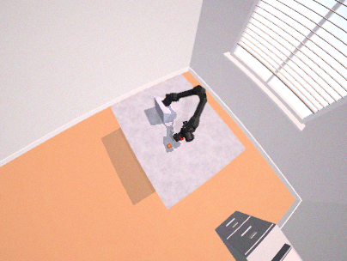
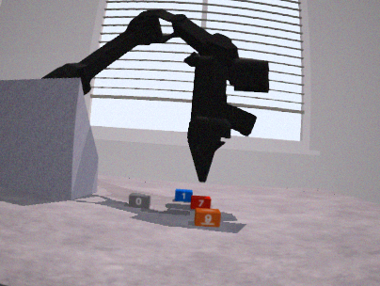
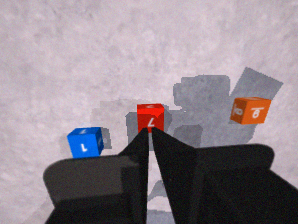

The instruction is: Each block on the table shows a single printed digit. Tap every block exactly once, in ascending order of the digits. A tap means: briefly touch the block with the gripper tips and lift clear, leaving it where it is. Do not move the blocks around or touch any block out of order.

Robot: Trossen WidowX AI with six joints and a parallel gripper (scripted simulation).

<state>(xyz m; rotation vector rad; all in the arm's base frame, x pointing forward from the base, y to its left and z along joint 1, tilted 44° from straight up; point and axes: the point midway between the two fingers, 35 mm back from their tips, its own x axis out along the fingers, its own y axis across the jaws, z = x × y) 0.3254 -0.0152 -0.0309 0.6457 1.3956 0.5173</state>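
Right now the red block is 30 mm below my gripper tip. From my gripper tip the other things lie so: orange block (140 mm to the right, 30 mm below); then blue block (30 mm behind, 80 mm to the left, 30 mm below); then grey block (100 mm behind, 30 mm to the right, 30 mm below).
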